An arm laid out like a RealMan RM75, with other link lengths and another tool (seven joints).
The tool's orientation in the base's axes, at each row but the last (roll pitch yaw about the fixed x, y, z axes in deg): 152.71, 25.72, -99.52; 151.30, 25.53, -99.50; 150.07, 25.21, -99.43; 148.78, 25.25, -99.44; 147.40, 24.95, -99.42; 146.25, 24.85, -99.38; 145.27, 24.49, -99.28; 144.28, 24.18, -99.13; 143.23, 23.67, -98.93; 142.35, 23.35, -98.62; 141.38, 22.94, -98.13
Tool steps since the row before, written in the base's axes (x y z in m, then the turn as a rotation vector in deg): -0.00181, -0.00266, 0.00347, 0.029, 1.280, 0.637; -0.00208, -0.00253, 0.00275, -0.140, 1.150, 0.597; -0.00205, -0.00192, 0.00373, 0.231, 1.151, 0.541; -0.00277, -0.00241, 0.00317, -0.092, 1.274, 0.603; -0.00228, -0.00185, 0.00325, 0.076, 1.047, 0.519; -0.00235, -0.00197, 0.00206, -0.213, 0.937, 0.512; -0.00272, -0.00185, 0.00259, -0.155, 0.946, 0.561; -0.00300, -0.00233, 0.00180, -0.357, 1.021, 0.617; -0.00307, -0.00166, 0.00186, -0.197, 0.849, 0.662; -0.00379, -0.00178, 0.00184, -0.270, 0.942, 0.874; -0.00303, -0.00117, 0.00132, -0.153, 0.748, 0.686
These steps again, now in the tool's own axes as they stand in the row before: 0.00113, 0.00321, -0.00329, -1.418, 0.174, 0.063; 0.00138, 0.00321, -0.00247, -1.260, 0.316, 0.105; 0.00043, 0.00364, -0.00290, -1.292, -0.039, -0.011; 0.00121, 0.00411, -0.00227, -1.380, 0.264, 0.142; 0.00062, 0.00373, -0.00221, -1.167, 0.097, 0.027; 0.00125, 0.00324, -0.00126, -1.023, 0.352, 0.126; 0.00099, 0.00384, -0.00135, -1.059, 0.327, 0.064; 0.00180, 0.00373, -0.00074, -1.121, 0.519, 0.160; 0.00119, 0.00375, -0.00038, -1.006, 0.430, -0.030; 0.00141, 0.00435, 0.00006, -1.164, 0.598, -0.106; 0.00095, 0.00336, 0.00034, -0.929, 0.420, -0.114
